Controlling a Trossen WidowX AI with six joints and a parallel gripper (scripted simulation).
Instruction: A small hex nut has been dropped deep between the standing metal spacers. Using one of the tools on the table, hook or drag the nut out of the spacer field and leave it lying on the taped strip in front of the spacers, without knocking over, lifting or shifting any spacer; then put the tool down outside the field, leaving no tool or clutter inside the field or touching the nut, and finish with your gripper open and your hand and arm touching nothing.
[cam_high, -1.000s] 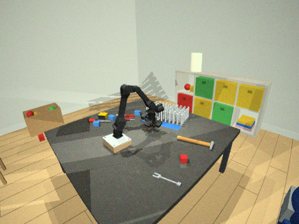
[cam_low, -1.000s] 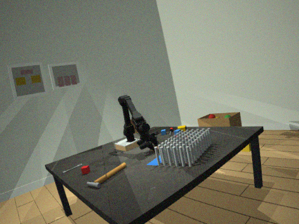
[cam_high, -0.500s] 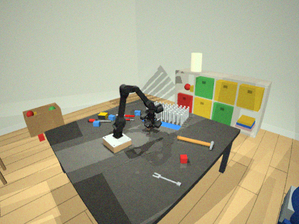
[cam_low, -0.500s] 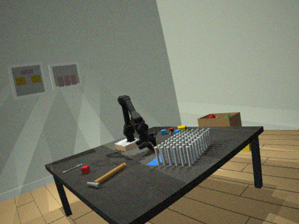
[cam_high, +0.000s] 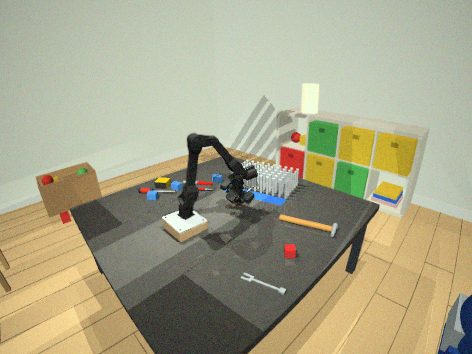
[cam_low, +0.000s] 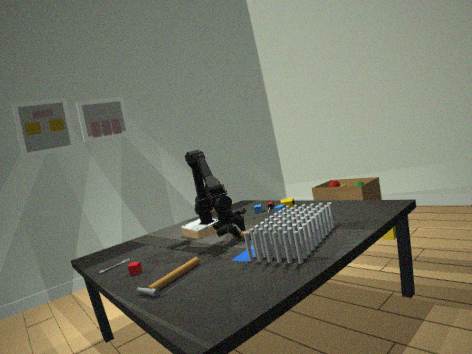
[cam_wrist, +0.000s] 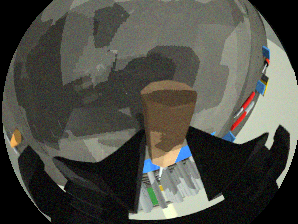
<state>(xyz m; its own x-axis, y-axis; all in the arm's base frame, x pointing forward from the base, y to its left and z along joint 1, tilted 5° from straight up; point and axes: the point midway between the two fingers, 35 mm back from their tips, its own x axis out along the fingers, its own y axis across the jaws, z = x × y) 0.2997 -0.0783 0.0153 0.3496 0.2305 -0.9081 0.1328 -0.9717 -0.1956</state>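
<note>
The hook tool is 11 cm ahead of my gripper tip and 1 cm to the left of it. Also, from my gripper tip: blue taped strip: 14 cm ahead, 2 cm to the right, 2 cm below; then red cube: 44 cm to the right, 22 cm behind; then yellow block: 54 cm to the left, 11 cm behind.
</note>
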